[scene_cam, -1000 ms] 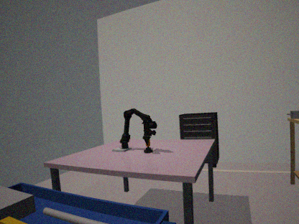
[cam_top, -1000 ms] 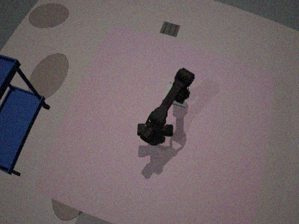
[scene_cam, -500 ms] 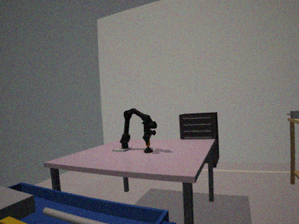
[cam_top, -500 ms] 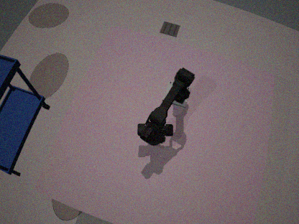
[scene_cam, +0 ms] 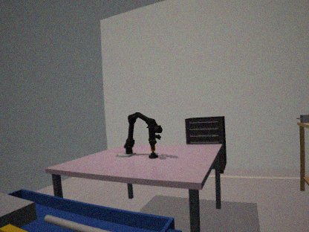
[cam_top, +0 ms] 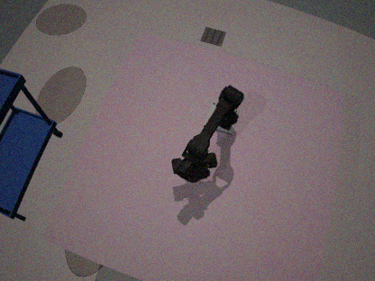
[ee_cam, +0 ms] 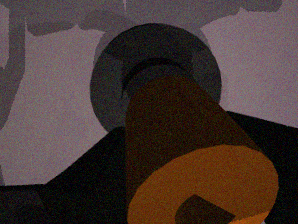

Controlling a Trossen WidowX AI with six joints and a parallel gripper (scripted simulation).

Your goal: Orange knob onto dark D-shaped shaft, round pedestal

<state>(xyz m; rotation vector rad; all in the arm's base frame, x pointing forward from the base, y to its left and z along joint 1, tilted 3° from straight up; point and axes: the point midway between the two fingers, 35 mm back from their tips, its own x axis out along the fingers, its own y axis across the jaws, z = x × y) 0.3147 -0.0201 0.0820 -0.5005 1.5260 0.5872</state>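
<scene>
Now: gripper tip 20 mm below the orange knob. Also, from my gripper tip: dark round pedestal 40 mm below.
</scene>
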